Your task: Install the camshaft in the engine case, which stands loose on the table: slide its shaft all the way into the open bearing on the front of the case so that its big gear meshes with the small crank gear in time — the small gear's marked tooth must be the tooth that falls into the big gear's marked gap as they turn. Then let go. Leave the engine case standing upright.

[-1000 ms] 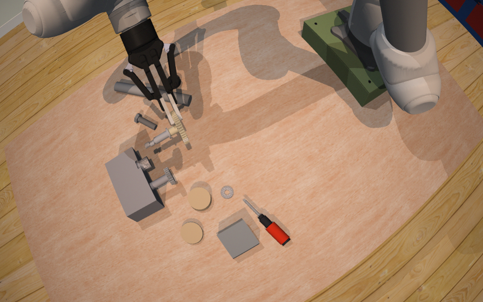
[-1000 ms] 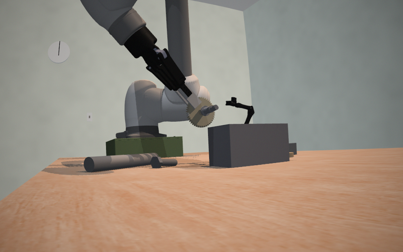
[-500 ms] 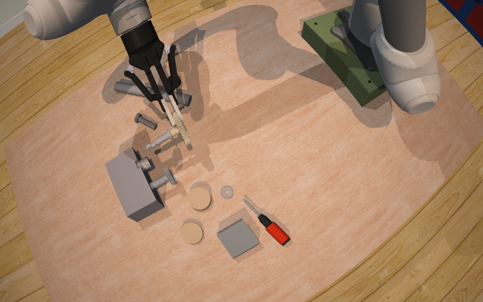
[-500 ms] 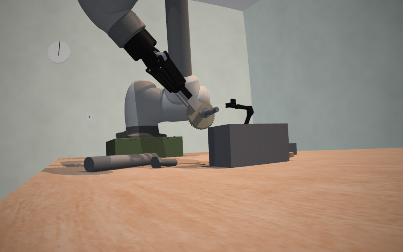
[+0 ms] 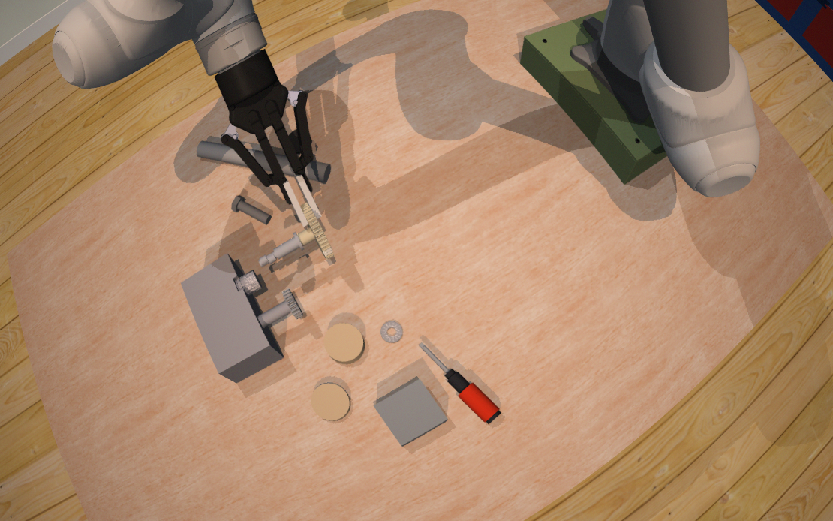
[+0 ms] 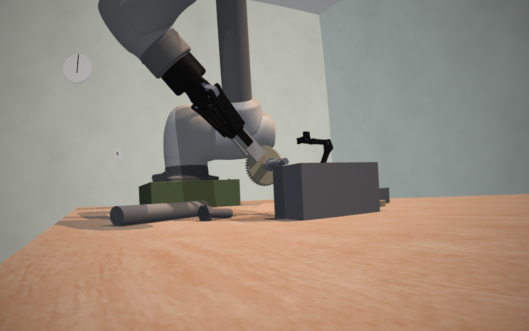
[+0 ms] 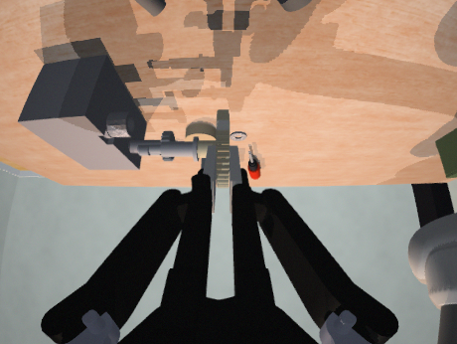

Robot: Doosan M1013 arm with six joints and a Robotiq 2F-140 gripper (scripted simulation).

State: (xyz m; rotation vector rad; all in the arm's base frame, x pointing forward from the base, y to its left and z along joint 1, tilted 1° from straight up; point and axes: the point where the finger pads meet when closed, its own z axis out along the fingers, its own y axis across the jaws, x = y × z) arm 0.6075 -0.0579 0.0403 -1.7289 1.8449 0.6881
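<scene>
The small crank gear lies 8 cm ahead of my hand, 9 cm to the left of it and 7 cm below it. The rest, counted from my hand: grey block 3 cm ahead, 29 cm to the left, 12 cm below; then grey rod 2 cm ahead, 17 cm to the right, 12 cm below; then bolt 7 cm ahead, 11 cm to the right, 12 cm below.
</scene>
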